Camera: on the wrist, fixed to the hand. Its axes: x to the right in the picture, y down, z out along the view.
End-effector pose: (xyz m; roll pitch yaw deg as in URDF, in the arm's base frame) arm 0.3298 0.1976 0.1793 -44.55 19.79 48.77
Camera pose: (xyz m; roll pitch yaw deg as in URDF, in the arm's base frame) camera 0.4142 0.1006 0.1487 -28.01 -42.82 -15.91
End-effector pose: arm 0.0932 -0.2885 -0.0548 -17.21 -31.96 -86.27
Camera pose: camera -0.0011 -0.3370 -0.1337 36.22 -19.76 175.53
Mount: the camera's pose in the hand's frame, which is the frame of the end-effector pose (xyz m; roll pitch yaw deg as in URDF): -0.0059 -0.0665 -0.1141 3.27 -3.80 -86.26
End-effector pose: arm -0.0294 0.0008 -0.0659 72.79 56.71 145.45
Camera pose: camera -0.0104 -0.1207 -0.1144 -72.67 34.45 -8.83
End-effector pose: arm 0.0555 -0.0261 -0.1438 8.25 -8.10 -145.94
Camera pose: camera 0.0184 0.0085 -0.2659 11.91 3.86 128.39
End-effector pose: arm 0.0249 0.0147 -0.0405 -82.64 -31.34 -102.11
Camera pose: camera -0.0874 0.0713 0.0003 87.01 -62.19 85.50
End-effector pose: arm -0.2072 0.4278 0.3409 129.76 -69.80 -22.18
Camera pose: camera -0.1789 0.5569 0.3429 105.51 12.58 14.71
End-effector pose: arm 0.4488 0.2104 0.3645 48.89 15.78 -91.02
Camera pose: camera 0.4917 0.2493 0.2457 -14.96 44.24 168.56
